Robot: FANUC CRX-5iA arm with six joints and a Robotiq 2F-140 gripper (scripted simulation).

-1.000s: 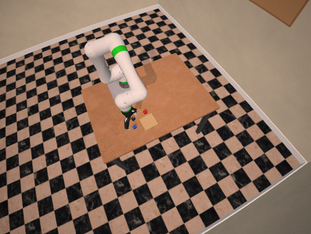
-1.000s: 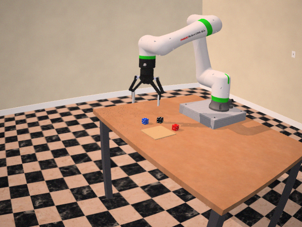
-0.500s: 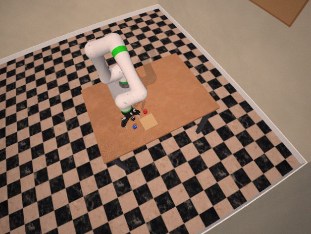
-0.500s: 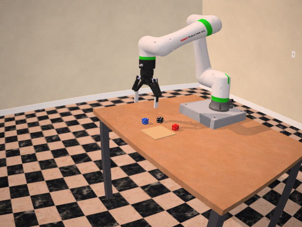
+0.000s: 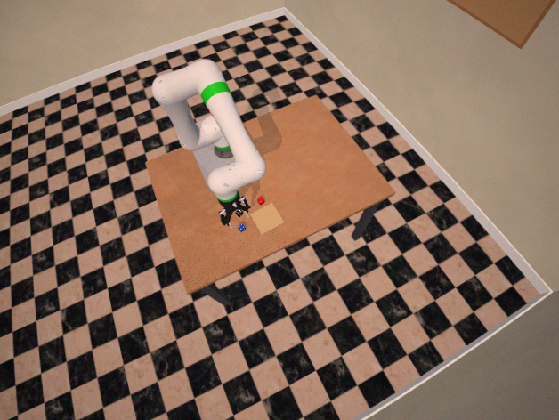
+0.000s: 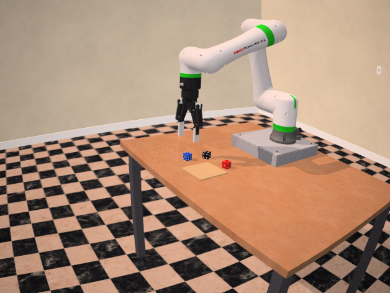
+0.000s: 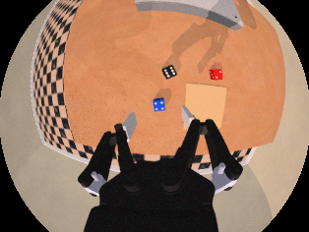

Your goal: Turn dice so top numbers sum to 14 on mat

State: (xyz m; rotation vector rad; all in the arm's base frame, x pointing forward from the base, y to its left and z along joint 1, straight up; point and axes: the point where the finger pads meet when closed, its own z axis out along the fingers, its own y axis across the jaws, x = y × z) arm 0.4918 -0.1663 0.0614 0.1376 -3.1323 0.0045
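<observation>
The blue die lies 11 cm below my hand. Also, from my hand: tan mat: 14 cm to the left, 12 cm below, 2 cm ahead; then black die: 11 cm below, 9 cm behind, 3 cm to the left; then red die: 17 cm to the left, 11 cm below, 9 cm behind.
</observation>
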